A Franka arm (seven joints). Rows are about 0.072 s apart.
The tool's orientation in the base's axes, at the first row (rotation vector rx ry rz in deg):
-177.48 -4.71 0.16
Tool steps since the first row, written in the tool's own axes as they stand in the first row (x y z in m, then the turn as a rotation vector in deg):
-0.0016 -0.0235 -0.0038 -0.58 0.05 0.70
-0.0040 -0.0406 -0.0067 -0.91 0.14 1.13
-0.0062 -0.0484 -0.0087 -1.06 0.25 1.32
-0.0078 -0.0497 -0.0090 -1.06 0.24 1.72
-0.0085 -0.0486 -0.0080 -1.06 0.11 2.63
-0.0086 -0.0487 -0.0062 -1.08 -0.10 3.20
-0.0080 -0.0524 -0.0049 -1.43 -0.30 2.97
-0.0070 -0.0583 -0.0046 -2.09 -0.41 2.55
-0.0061 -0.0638 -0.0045 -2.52 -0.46 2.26
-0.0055 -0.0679 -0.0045 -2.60 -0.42 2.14
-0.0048 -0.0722 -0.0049 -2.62 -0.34 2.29
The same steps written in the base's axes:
-0.0028 0.0232 0.0048 -0.58 -0.05 -0.70
-0.0061 0.0400 0.0084 -0.90 -0.14 -1.13
-0.0087 0.0476 0.0108 -1.05 -0.25 -1.33
-0.0104 0.0488 0.0111 -1.05 -0.22 -1.73
-0.0110 0.0477 0.0101 -1.06 -0.05 -2.63
-0.0111 0.0479 0.0083 -1.09 0.18 -3.19
-0.0108 0.0516 0.0071 -1.45 0.35 -2.95
-0.0101 0.0576 0.0071 -2.12 0.41 -2.53
-0.0095 0.0631 0.0072 -2.55 0.42 -2.24
-0.0091 0.0673 0.0074 -2.62 0.37 -2.12
-0.0086 0.0716 0.0080 -2.64 0.30 -2.27

